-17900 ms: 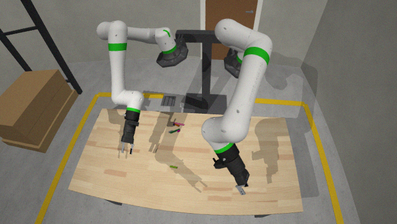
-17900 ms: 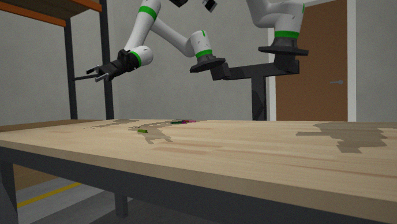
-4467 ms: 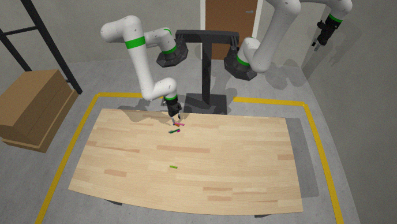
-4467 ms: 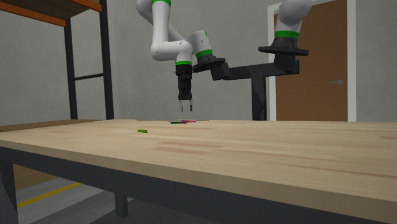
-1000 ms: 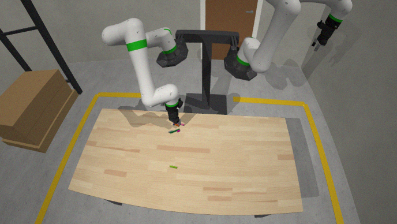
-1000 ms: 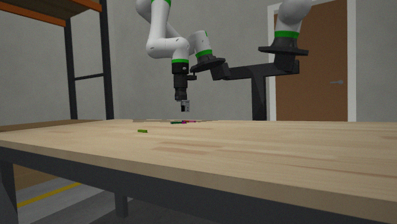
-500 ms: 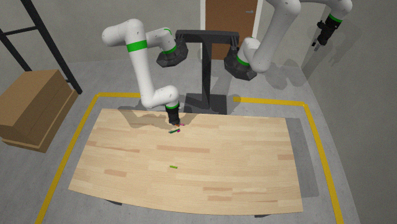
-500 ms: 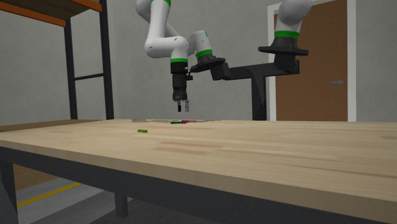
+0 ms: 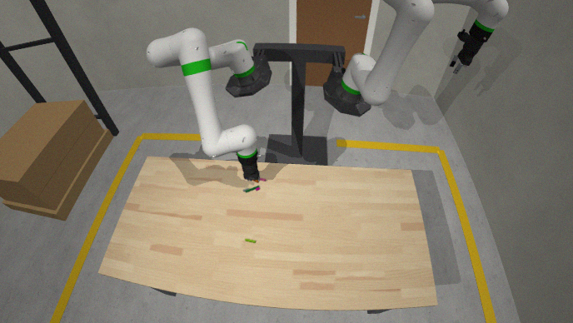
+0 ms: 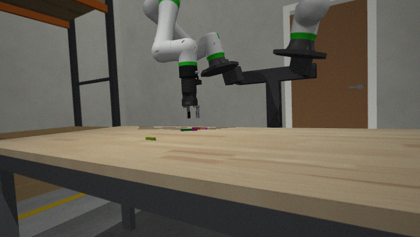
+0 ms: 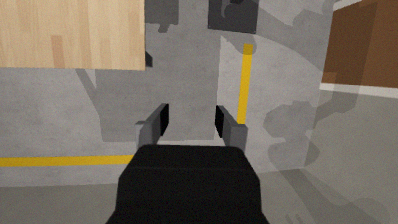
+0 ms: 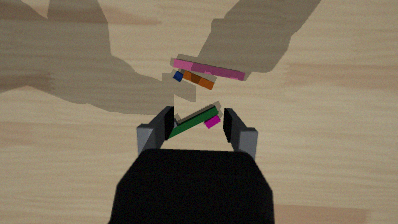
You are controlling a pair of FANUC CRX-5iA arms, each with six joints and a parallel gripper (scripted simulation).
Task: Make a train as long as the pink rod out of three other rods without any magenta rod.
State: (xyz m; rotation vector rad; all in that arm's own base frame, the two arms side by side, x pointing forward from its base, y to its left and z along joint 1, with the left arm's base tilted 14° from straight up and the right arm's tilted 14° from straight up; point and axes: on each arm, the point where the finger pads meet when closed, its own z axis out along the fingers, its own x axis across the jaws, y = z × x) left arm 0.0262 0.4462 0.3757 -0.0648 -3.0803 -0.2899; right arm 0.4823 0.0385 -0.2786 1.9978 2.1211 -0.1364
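Now: right hand 70 mm above the green rod, 30 mm short of it and 10 mm to the left of it. Round my right hand: magenta rod 70 mm below, 20 mm to the left, 20 mm ahead; orange rod 70 mm below, 30 mm behind, 10 mm to the right; blue rod 70 mm below, 40 mm to the right, 30 mm behind.
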